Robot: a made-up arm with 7 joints. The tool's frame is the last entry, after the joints.
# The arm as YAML. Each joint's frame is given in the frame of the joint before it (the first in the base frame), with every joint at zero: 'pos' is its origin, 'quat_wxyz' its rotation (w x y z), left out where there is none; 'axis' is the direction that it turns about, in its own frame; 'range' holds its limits. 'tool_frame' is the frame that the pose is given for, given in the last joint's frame.
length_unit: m
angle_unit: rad
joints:
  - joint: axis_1
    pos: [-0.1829, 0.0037, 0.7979]
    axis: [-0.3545, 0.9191, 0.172]
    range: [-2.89, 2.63]
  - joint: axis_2
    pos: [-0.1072, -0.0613, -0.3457]
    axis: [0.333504, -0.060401, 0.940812]
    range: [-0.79, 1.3]
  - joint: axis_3
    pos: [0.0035, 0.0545, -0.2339]
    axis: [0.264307, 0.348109, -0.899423]
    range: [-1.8, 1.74]
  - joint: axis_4
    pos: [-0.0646, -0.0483, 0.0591]
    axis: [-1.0, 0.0, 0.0]
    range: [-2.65, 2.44]
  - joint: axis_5
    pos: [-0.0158, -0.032, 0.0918]
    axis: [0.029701, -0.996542, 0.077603]
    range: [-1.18, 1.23]
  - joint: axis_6
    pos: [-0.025, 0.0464, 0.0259]
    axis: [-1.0, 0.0, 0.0]
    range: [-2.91, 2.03]
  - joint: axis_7
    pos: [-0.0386, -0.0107, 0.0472]
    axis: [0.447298, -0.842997, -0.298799]
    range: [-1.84, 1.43]
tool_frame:
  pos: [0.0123, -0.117, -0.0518]
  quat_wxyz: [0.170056, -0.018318, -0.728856, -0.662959]
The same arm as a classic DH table. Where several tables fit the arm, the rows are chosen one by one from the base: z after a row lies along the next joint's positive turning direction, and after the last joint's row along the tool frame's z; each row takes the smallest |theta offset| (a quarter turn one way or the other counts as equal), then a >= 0, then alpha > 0; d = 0 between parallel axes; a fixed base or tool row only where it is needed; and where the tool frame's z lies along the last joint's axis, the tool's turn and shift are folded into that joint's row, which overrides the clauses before.
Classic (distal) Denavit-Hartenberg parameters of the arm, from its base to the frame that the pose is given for. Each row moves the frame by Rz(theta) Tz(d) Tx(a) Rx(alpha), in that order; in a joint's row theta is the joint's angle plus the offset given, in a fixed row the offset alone. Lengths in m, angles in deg.
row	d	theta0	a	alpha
base (fixed)	0.7858	21.09	-0.1693	-80.10
axis_1	-0.0118	16.82	-0.0192	90.68
axis_2	-0.4671	-84.30	0.0031	-141.18
axis_3	0.0702	26.86	0.0237	-105.33
axis_4	0.0617	-64.39	-0.0890	-91.70
axis_5	-0.0052	0.00	-0.0294	91.70
axis_6	0.0594	-23.97	-0.0481	-116.57
axis_7	0.0869	-62.44	0.0453	-154.30
tool (fixed)	-0.0292	50.56	0.0000	0.00
Joint limits (deg, base to tool): -165.58..150.69 -45.26..74.48 -103.13..99.69 -151.83..139.80 -67.61..70.47 -166.73..116.31 -105.42..81.93

